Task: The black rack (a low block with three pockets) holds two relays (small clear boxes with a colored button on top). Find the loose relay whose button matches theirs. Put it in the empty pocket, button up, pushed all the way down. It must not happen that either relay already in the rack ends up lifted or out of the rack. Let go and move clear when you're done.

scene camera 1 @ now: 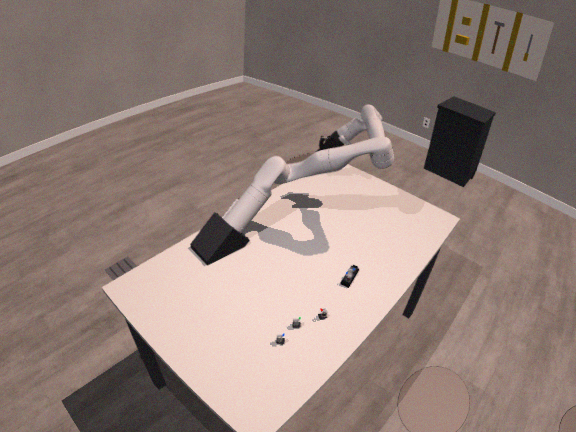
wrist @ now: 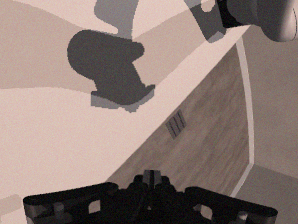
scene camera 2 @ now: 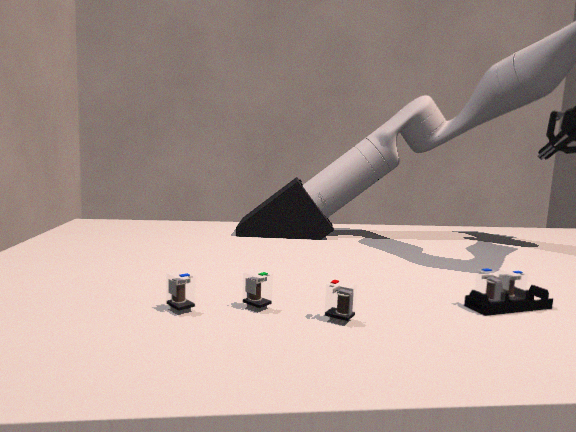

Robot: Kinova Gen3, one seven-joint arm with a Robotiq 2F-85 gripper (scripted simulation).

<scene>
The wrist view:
my gripper: 151, 180
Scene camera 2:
blue-button relay: 180, 285
black rack: 475, 300
blue-button relay: 490, 282
</scene>
